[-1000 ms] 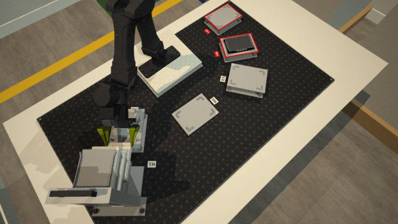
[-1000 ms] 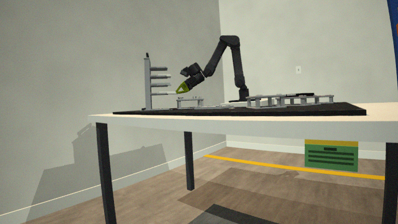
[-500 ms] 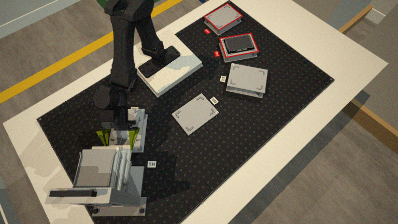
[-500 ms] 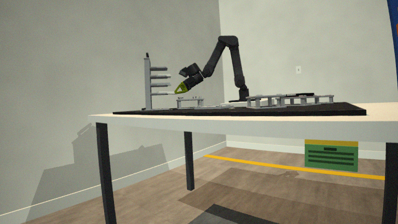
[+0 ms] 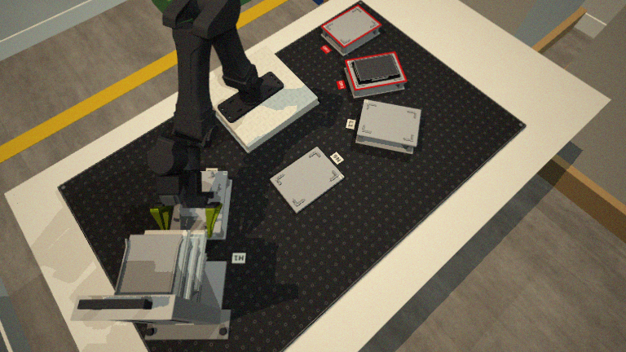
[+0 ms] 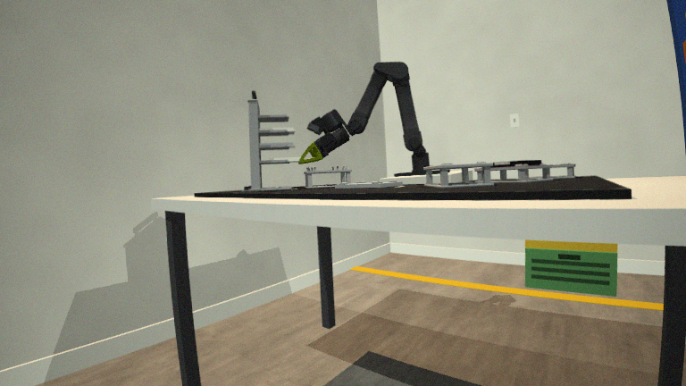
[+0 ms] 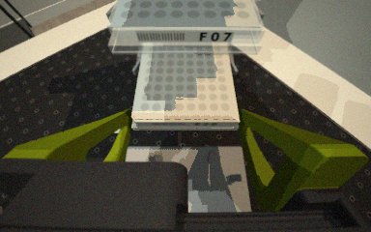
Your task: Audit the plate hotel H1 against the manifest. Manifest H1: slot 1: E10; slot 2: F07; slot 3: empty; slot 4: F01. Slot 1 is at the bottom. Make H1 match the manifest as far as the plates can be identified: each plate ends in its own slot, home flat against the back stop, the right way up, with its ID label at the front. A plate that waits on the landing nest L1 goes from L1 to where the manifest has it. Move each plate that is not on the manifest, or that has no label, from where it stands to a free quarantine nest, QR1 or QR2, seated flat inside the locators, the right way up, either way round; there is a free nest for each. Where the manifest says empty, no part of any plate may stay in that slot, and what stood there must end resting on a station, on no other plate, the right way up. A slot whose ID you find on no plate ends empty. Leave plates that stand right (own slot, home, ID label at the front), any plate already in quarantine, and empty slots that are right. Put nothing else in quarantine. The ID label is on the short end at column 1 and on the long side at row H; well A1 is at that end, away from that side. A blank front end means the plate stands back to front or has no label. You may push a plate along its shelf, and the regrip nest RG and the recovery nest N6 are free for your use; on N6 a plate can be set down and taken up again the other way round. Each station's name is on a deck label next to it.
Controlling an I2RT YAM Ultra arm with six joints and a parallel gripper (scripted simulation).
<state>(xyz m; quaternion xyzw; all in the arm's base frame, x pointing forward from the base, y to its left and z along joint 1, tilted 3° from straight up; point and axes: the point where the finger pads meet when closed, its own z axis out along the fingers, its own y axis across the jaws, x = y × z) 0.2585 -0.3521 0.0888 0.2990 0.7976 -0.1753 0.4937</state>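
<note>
Now: hand 4 cm to the left of the white well plate, 4 cm short of it and 1 cm below it. Also, from my hand: regrip nest (7 cm behind, 6 cm to the left, 4 cm below); then H1 deck label (10 cm below, 9 cm ahead, 5 cm to the left); then plate hotel H1 (12 cm ahead, 11 cm to the right, 6 cm above).
</note>
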